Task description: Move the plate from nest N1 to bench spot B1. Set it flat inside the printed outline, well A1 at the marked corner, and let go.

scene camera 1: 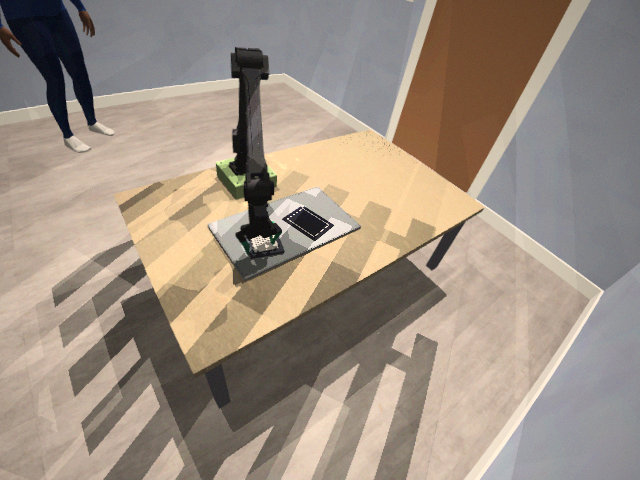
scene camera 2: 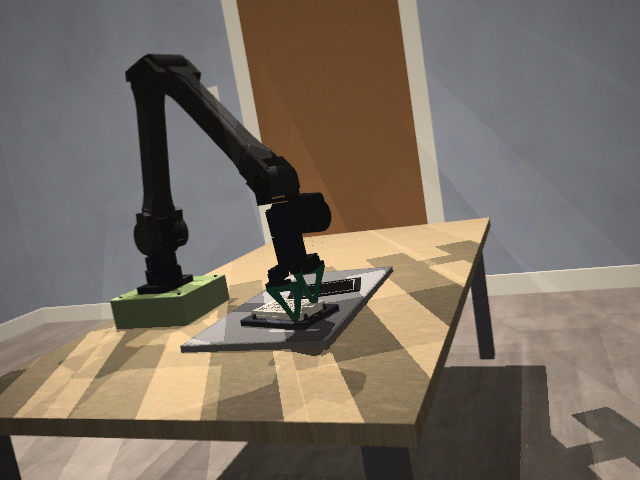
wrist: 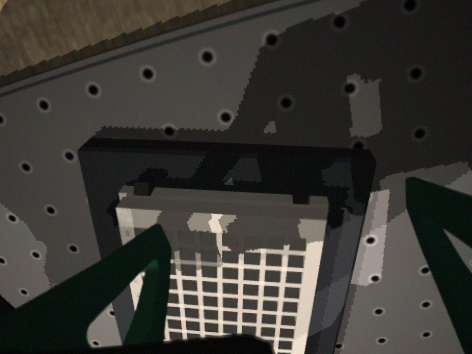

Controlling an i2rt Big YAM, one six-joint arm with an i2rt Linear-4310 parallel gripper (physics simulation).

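Places are measured from the arm's base along level axes (x right, y ahead, z up), in centimetres.
Where they show: gripper, fingertip midpoint: (scene camera 1: 259, 248) (scene camera 2: 305, 311) (wrist: 280, 215); arm's base, origin of the base link: (scene camera 1: 244, 167) (scene camera 2: 166, 287).
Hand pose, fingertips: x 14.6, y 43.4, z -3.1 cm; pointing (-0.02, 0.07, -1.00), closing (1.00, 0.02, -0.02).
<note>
Things, the pixels of their top centre, and the offset from my fingertips. "spot": a spot on its surface instead. Level surfaces: height alone.
- white gridded plate, middle of its top: (wrist: 220, 323) (scene camera 2: 288, 305) (scene camera 1: 262, 235) dx -3.8, dy -5.5, dz +0.2 cm
- dark nest, middle of its top: (wrist: 221, 316) (scene camera 2: 288, 307) (scene camera 1: 262, 235) dx -3.8, dy -5.5, dz -0.3 cm
- black rectangle, surface spot: (scene camera 2: 338, 287) spot: dx -24.4, dy -2.6, dz -2.3 cm
- wooden table, its level: dz -3.7 cm
The white gridded plate (scene camera 1: 263, 242) (scene camera 2: 279, 310) (wrist: 240, 285) lies flat in the dark nest (scene camera 1: 275, 251) (scene camera 2: 262, 323) (wrist: 300, 167) on the grey board. My gripper (scene camera 1: 261, 245) (scene camera 2: 305, 308) (wrist: 280, 215) is open and low over the nest, with nothing held. In the wrist view the left finger overlaps the plate's left side, while the right finger shows out beyond the nest's right edge. The palm hides the plate's near end. A black rectangle (scene camera 1: 308, 222) (scene camera 2: 338, 287) with a white printed outline is on the board beside the nest; its corner mark is too small to tell.
The grey perforated board (scene camera 1: 227, 245) (scene camera 2: 217, 338) (wrist: 150, 105) lies on the wooden table (scene camera 1: 289, 294) (scene camera 2: 248, 397). The arm's green base block (scene camera 1: 237, 187) (scene camera 2: 155, 310) stands behind the board. A person (scene camera 1: 54, 67) stands on the floor beyond the table.
</note>
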